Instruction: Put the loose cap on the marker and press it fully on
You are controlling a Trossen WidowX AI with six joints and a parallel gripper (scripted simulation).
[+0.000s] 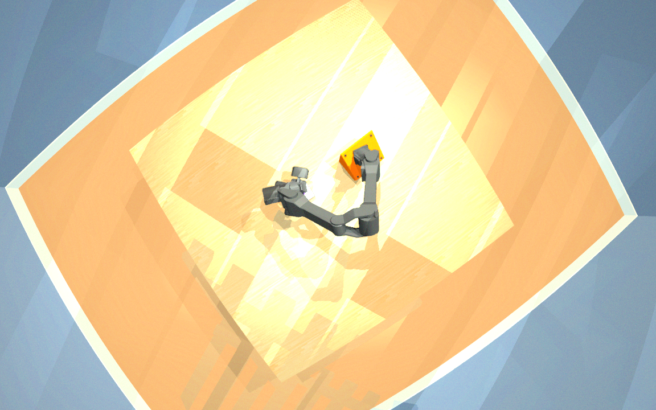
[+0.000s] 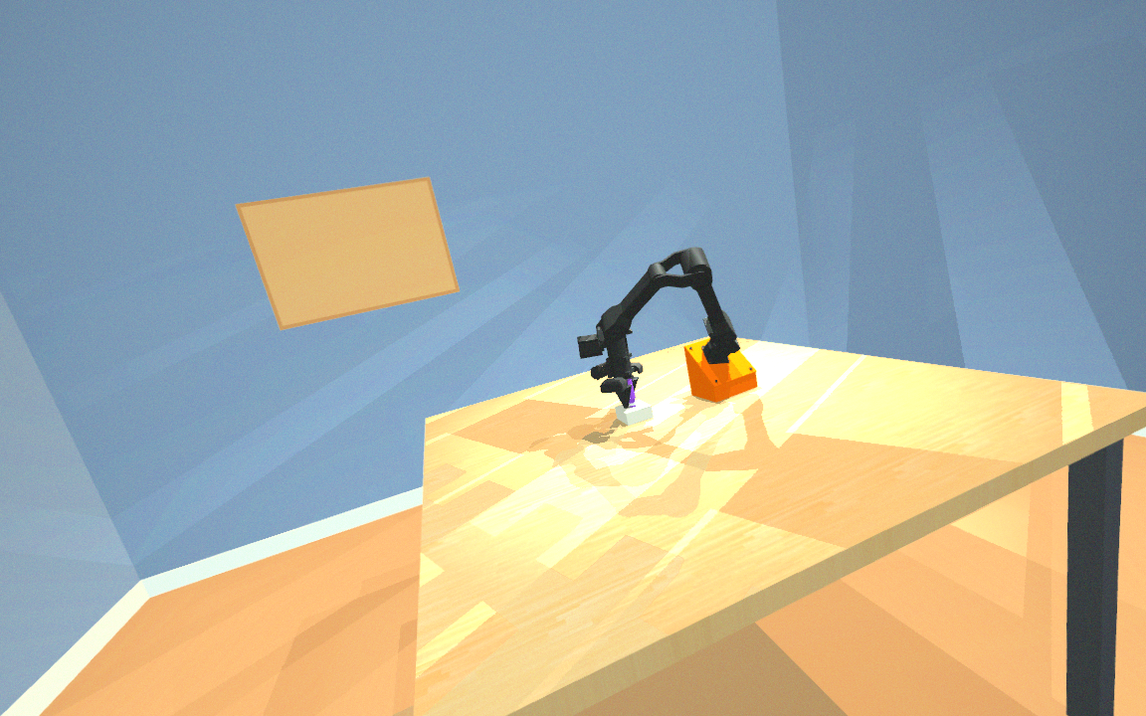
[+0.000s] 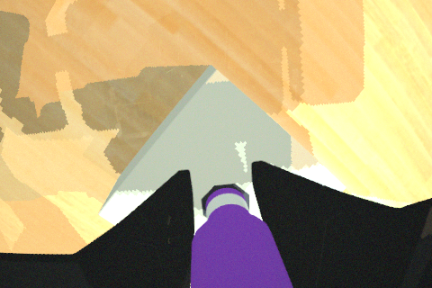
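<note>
The white holder block lies 20 mm below my gripper tip, 10 mm to the left of it and 10 mm behind it. The rest, counted from my gripper tip: purple cap: 50 mm above, 10 mm to the left, 10 mm behind.
</note>
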